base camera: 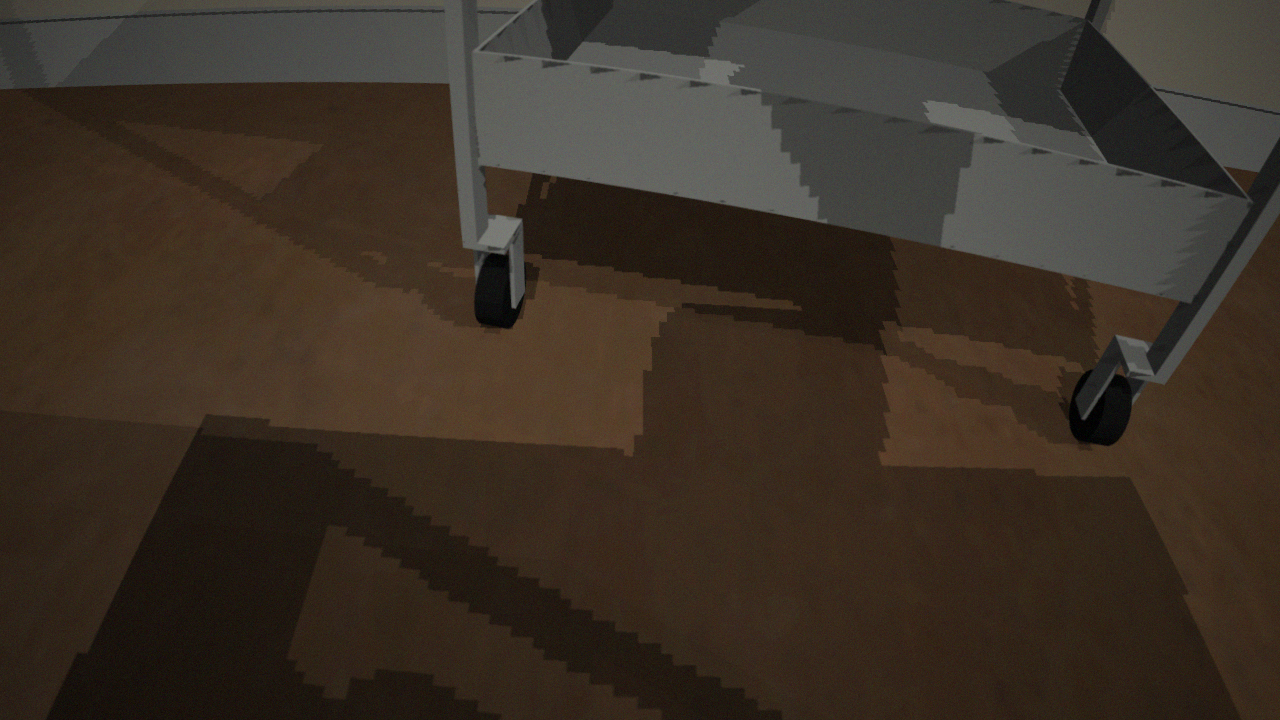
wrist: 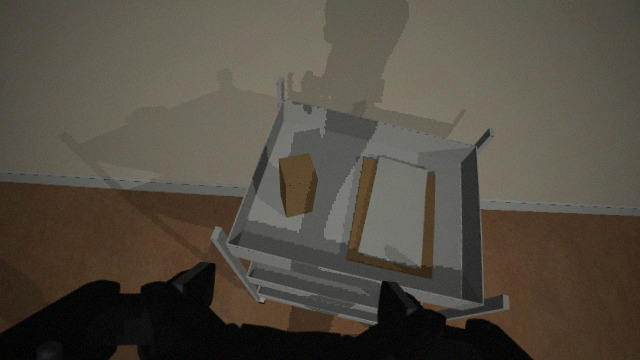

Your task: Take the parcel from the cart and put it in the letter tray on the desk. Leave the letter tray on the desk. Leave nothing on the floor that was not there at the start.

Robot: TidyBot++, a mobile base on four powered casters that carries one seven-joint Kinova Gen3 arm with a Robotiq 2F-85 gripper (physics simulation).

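Frame: origin at the arm's base, x down, y back, z left, level; metres.
Where they show: gripper, between the fingertips: (wrist: 297,291).
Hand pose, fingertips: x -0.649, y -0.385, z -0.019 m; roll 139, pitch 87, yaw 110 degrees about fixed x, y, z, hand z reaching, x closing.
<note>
Each offset is from my fingertips to the centre of the thing. "pt": to the spot under its first point.
The parcel, a brown box @(dx +0.317, dy -0.227, dz +0.008 m) (wrist: 298,186), stands in the left part of the top tray of the grey cart (base camera: 626,129) (wrist: 471,230) in the wrist view. My gripper (wrist: 297,291) is open, its black fingers wide apart at the bottom of the wrist view. Nothing is between the fingers. They appear nearer the camera than the cart's front edge, apart from the parcel. The desk and its letter tray do not show in either view.
A flat piece with brown edges @(pt dx +0.372, dy -0.194, dz -0.257 m) (wrist: 428,225) and a pale middle lies right of the parcel in the cart. Raised walls and corner posts (wrist: 230,257) bound the cart's top. A wall (wrist: 125,40) stands behind it. Black casters (base camera: 498,291) (base camera: 1100,407) stand on the floor.
</note>
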